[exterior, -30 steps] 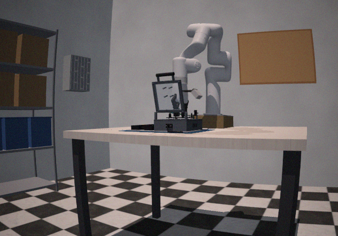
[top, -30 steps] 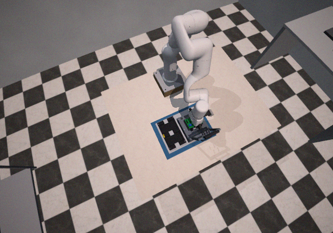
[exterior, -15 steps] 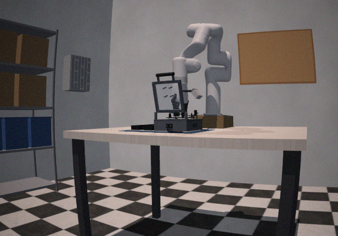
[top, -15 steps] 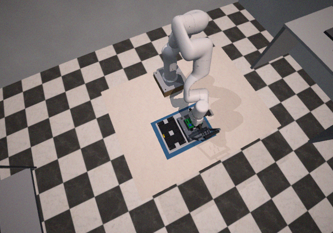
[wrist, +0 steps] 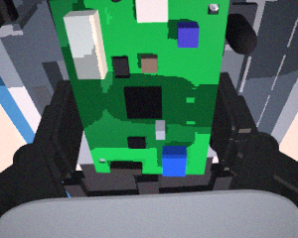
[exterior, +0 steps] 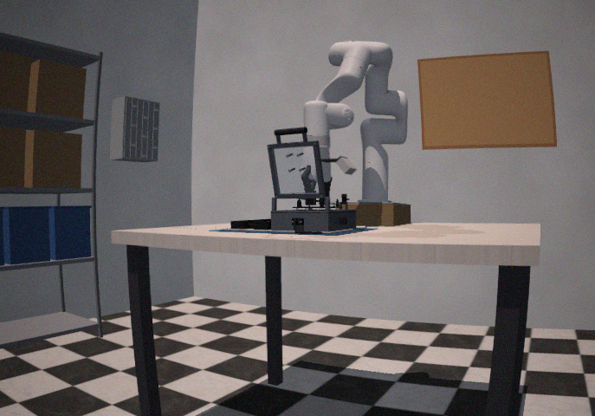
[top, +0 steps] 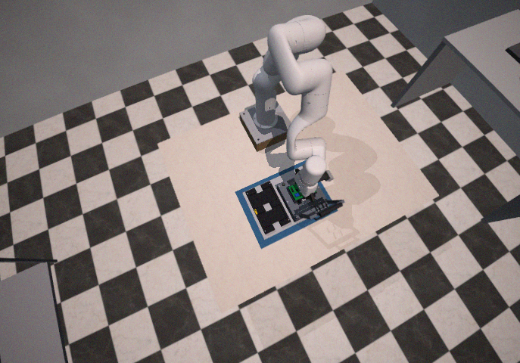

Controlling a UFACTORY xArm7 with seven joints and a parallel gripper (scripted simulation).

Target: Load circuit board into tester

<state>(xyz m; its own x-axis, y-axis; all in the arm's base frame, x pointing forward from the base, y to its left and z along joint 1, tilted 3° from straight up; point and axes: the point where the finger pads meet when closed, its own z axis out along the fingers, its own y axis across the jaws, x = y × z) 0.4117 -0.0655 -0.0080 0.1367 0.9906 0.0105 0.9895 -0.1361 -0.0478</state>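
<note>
Now: the green circuit board right at my hand. The rest, counted from my hand: tester lid 12 cm ahead, 1 cm to the right, 10 cm above; then latch hook 5 cm behind, 7 cm to the left.
</note>
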